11 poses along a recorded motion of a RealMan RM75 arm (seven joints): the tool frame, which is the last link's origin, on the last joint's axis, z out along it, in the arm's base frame.
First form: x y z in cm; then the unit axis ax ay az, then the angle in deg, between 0 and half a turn.
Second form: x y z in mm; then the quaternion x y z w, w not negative. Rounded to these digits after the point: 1 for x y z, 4 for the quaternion.
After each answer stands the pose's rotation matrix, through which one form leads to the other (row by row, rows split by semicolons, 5 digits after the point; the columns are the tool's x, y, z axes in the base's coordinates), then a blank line. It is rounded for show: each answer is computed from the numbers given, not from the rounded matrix.
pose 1, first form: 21.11 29.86 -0.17 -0.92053 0.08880 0.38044 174.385
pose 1, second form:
211.1 298.6 -1.7 -0.9194 0.0887 0.3800 0.0490
0.69549 -0.20032 -0.69005; -0.12587 -0.97947 0.15747; -0.70742 -0.02266 -0.70643

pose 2, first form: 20.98 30.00 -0.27 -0.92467 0.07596 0.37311 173.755
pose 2, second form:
209.8 300.0 -2.7 -0.9233 0.0758 0.3726 0.0545
0.71090 -0.18065 -0.67970; -0.09947 -0.98256 0.15710; -0.69623 -0.04407 -0.71647

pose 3, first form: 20.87 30.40 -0.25 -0.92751 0.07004 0.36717 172.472
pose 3, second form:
208.7 304.0 -2.5 -0.9255 0.0699 0.3664 0.0656
0.72176 -0.17747 -0.66900; -0.08126 -0.98161 0.17273; -0.68735 -0.07030 -0.72291

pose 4, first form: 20.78 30.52 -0.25 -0.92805 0.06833 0.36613 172.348
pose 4, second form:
207.8 305.2 -2.5 -0.9260 0.0682 0.3653 0.0667
0.72379 -0.17502 -0.66745; -0.07751 -0.98180 0.17339; -0.68565 -0.07376 -0.72419

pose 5, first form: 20.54 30.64 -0.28 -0.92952 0.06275 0.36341 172.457
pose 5, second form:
205.4 306.4 -2.8 -0.9275 0.0626 0.3626 0.0658
0.72917 -0.16385 -0.66443; -0.06844 -0.98351 0.16743; -0.68090 -0.07661 -0.72836

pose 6, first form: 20.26 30.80 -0.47 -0.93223 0.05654 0.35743 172.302
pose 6, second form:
202.6 308.0 -4.7 -0.9301 0.0564 0.3566 0.0671
0.73928 -0.15282 -0.65583; -0.05706 -0.98462 0.16511; -0.67098 -0.08464 -0.73663

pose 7, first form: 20.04 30.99 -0.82 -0.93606 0.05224 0.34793 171.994
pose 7, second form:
200.4 309.9 -8.2 -0.9338 0.0521 0.3471 0.0698
0.75364 -0.14578 -0.64092; -0.04886 -0.98482 0.16655; -0.65547 -0.09420 -0.74932

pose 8, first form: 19.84 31.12 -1.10 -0.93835 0.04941 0.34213 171.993
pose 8, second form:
198.4 311.2 -11.0 -0.9361 0.0493 0.3413 0.0698
0.76218 -0.13993 -0.63207; -0.04462 -0.98539 0.16435; -0.64583 -0.09706 -0.75729

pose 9, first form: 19.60 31.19 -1.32 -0.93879 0.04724 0.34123 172.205
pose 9, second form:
196.0 311.9 -13.2 -0.9366 0.0471 0.3404 0.0680
0.76376 -0.13457 -0.63132; -0.04201 -0.98632 0.15942; -0.64414 -0.09524 -0.75896

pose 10, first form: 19.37 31.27 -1.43 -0.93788 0.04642 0.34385 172.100
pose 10, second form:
193.7 312.7 -14.3 -0.9356 0.0463 0.3430 0.0689
0.76037 -0.13392 -0.63554; -0.03940 -0.98622 0.16068; -0.64830 -0.09713 -0.75517

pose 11, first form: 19.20 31.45 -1.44 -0.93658 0.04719 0.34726 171.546
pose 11, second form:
192.0 314.5 -14.4 -0.9340 0.0471 0.3463 0.0737
0.75570 -0.13897 -0.64000; -0.03686 -0.98470 0.17029; -0.65388 -0.10510 -0.74927

